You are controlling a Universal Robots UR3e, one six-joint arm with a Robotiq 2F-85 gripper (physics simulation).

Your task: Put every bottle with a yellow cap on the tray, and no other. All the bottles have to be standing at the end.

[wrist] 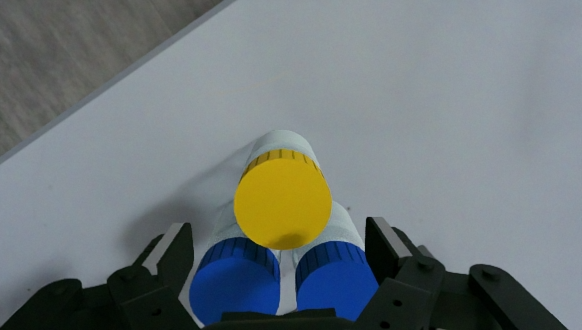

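A bottle with a yellow cap (pixel 283 204) stands upright in the middle of the wrist view. Two bottles with blue caps stand close against it on the near side, one with its cap (pixel 236 285) at the lower left and one with its cap (pixel 336 282) at the lower right. My gripper (pixel 279 237) is open and holds nothing. Its fingertips are wide apart, one at the left of the group and one at the right, above the table. The right fingertip overlaps the edge of the right blue cap in the view. The tray does not show in this view.
The white table top (pixel 425 100) carries the bottles. Its edge runs diagonally across the upper left, with the wood-grey floor (pixel 75 50) beyond it. Shadows of the bottles and gripper fall to the left.
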